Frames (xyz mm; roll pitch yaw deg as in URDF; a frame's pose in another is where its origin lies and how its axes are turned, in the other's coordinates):
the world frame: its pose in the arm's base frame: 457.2 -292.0 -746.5 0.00 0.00 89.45
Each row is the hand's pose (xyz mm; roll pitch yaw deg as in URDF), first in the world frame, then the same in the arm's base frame.
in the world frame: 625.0 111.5 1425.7 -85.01 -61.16 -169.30
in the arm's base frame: 351.7 334.0 679.2 -85.01 -61.16 -79.85
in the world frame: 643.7 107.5 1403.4 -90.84 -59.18 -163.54
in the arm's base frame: 355.9 352.7 656.9 -90.84 -59.18 -74.09
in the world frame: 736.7 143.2 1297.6 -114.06 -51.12 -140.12
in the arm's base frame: 321.1 446.0 551.1 -114.06 -51.12 -50.67
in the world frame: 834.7 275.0 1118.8 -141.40 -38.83 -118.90
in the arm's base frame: 190.2 545.3 372.3 -141.40 -38.83 -29.45
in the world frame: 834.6 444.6 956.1 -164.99 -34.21 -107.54
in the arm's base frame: 20.6 546.8 209.6 -164.99 -34.21 -18.09
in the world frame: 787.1 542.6 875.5 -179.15 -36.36 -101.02
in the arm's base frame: -77.8 500.3 129.0 -179.15 -36.36 -11.57
